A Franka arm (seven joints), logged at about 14 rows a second.
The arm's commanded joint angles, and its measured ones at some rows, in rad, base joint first. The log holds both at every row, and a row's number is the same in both.
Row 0, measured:
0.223, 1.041, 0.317, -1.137, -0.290, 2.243, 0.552
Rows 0 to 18, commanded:
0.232, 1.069, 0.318, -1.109, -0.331, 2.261, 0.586
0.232, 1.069, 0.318, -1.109, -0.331, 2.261, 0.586
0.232, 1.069, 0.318, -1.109, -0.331, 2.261, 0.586
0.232, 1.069, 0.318, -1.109, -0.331, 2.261, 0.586
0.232, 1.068, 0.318, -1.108, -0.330, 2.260, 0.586
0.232, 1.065, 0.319, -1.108, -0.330, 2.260, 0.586
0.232, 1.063, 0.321, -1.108, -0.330, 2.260, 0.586
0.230, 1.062, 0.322, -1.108, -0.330, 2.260, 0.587
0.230, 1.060, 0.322, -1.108, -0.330, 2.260, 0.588
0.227, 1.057, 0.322, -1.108, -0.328, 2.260, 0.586
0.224, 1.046, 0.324, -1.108, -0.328, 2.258, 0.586
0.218, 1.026, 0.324, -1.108, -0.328, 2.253, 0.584
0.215, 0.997, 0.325, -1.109, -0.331, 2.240, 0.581
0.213, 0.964, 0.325, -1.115, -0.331, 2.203, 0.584
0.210, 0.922, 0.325, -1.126, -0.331, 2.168, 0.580
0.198, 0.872, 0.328, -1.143, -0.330, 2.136, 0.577
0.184, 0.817, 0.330, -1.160, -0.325, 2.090, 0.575
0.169, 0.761, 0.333, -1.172, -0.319, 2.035, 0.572
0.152, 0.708, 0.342, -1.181, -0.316, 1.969, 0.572
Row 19, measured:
0.195, 0.852, 0.321, -1.095, -0.306, 2.064, 0.554
